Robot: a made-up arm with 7 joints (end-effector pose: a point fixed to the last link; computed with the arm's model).
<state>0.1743 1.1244 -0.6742 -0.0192 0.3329 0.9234 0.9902</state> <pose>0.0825 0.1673 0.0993 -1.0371 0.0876 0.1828</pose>
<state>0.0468 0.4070 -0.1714 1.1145 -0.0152 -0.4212 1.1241</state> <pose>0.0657 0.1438 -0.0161 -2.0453 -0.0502 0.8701</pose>
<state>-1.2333 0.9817 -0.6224 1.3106 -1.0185 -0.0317 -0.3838</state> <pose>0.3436 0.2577 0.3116 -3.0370 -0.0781 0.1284</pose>
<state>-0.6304 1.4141 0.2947 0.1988 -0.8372 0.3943 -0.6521</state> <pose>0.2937 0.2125 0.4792 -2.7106 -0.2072 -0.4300</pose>
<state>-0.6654 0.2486 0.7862 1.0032 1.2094 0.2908 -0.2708</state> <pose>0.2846 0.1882 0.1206 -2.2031 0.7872 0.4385</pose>
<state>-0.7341 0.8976 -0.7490 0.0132 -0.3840 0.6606 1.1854</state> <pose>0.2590 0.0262 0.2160 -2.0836 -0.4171 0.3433</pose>
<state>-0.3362 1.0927 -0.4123 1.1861 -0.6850 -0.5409 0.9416</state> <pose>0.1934 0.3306 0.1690 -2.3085 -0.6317 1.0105</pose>
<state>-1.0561 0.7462 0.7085 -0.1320 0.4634 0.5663 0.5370</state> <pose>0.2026 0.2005 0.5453 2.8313 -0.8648 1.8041</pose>
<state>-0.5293 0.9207 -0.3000 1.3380 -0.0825 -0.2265 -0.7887</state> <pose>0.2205 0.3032 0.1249 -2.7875 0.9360 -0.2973</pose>
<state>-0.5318 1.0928 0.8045 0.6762 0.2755 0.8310 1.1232</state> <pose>0.2035 0.3585 0.3706 -2.4179 -0.6489 2.1239</pose>
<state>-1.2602 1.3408 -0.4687 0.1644 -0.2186 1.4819 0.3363</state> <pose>0.2637 0.1735 0.4399 -2.0411 -0.1649 0.9794</pose>
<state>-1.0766 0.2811 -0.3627 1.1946 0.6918 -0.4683 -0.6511</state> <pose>0.3542 -0.0361 0.1917 -2.3924 0.6351 -1.1919</pose>
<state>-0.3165 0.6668 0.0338 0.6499 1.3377 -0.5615 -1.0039</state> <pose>0.2678 0.1553 0.1074 2.5641 1.4489 -2.4976</pose>
